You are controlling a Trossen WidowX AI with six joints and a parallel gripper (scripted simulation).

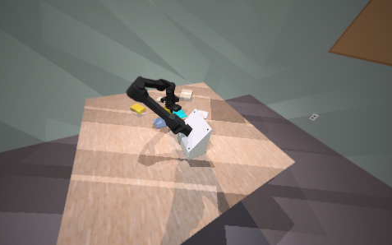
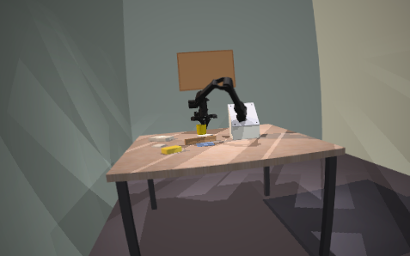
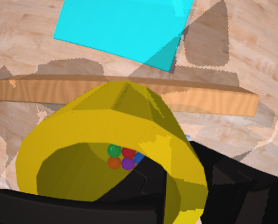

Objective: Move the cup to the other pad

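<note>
My gripper tip is now 50 mm short of the cyan pad, 100 mm to the left of it and 100 mm above it. The rest, counted from my gripper tip: yellow cup: 20 mm ahead, 10 mm to the left; wooden bar: 40 mm ahead, 10 mm to the right, 80 mm below; light blue pad: 20 mm ahead, 80 mm to the left, 100 mm below.
</note>
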